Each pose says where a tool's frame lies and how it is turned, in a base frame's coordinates. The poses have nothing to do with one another.
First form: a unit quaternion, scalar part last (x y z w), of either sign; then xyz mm.
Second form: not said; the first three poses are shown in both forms.
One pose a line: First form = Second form
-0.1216 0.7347 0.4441 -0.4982 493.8 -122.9 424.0 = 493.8 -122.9 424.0 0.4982 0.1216 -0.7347 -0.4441
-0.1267 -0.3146 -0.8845 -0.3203 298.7 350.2 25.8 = 298.7 350.2 25.8 0.3203 0.1267 0.3146 0.8845
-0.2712 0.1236 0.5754 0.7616 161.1 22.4 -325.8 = 161.1 22.4 -325.8 0.7616 -0.2712 0.1236 0.5754
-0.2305 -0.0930 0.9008 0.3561 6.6 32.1 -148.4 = 6.6 32.1 -148.4 0.3561 -0.2305 -0.0930 0.9008
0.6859 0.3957 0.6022 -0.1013 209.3 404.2 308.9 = 209.3 404.2 308.9 0.1013 -0.6859 -0.3957 -0.6022
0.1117 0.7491 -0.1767 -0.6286 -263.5 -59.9 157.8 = -263.5 -59.9 157.8 0.6286 -0.1117 -0.7491 0.1767
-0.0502 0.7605 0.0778 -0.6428 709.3 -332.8 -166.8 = 709.3 -332.8 -166.8 0.6428 0.0502 -0.7605 -0.0778
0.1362 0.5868 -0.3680 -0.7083 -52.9 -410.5 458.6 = -52.9 -410.5 458.6 0.7083 -0.1362 -0.5868 0.3680
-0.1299 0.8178 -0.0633 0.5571 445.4 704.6 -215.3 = 445.4 704.6 -215.3 0.5571 -0.1299 0.8178 -0.0633
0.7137 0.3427 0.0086 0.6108 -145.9 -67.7 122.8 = -145.9 -67.7 122.8 0.6108 0.7137 0.3427 0.0086
